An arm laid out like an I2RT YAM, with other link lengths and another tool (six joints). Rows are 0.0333 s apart.
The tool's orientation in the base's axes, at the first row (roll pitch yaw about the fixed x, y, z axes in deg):
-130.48, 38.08, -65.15
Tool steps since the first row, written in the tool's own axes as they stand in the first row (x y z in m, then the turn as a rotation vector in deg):
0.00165, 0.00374, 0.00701, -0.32, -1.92, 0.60
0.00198, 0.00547, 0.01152, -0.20, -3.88, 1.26
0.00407, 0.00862, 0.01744, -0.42, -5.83, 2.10
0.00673, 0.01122, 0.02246, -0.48, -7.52, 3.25
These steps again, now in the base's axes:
0.00126, 0.00418, -0.00684, 1.72, 0.34, 1.04
0.00237, 0.00729, -0.01038, 3.64, 0.41, 1.80
0.00367, 0.01032, -0.01658, 5.54, 0.84, 2.68
0.00513, 0.01225, -0.02235, 7.45, 1.41, 3.14

